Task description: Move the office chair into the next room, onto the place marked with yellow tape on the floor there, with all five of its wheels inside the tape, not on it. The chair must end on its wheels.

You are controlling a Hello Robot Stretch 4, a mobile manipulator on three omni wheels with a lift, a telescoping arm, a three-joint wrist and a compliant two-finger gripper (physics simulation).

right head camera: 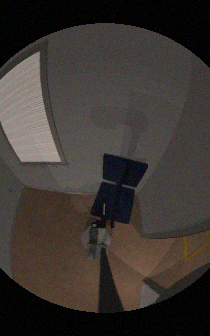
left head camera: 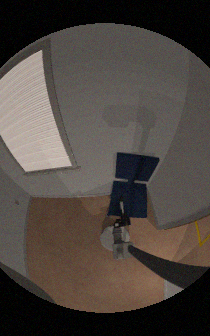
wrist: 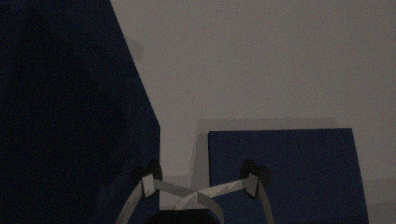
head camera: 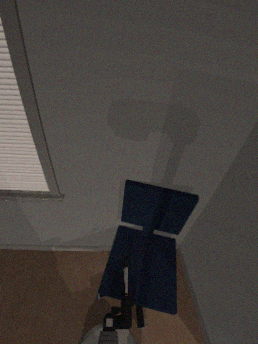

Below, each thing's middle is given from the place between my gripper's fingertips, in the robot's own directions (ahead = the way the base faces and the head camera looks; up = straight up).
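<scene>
Office chair [head camera: 152, 276]: my gripper 14 cm below it, 13 cm to the left of it, 1 cm short of it.
</scene>
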